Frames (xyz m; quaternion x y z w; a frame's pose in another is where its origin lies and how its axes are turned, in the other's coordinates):
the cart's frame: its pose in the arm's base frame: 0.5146 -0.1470 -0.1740 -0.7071 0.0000 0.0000 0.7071
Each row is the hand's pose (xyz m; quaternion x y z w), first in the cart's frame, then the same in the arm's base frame.
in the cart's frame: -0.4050 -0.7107 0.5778 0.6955 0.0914 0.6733 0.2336
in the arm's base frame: 0.1096 0.4308 0.5367 0.3266 0.5407 0.4115 0.6570
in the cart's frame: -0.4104 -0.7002 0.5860 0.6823 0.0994 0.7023 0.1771
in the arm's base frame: 0.1042 0.4390 0.5262 0.3572 0.5669 0.4263 0.6077
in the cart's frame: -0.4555 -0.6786 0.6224 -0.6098 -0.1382 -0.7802 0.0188
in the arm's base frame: 0.0591 0.4754 0.5046 0.4445 0.6494 0.4540 0.4179
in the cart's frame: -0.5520 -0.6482 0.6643 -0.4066 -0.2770 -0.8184 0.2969
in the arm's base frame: -0.0374 0.5173 0.4742 0.4975 0.7746 0.3828 0.0776
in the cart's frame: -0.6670 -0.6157 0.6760 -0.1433 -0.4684 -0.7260 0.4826
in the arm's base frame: -0.1524 0.5290 0.4417 -0.4426 -0.8446 -0.1822 0.2399
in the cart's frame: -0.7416 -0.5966 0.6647 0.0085 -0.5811 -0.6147 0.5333
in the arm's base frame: -0.2270 0.5177 0.4226 -0.3711 -0.8456 -0.0238 0.3831
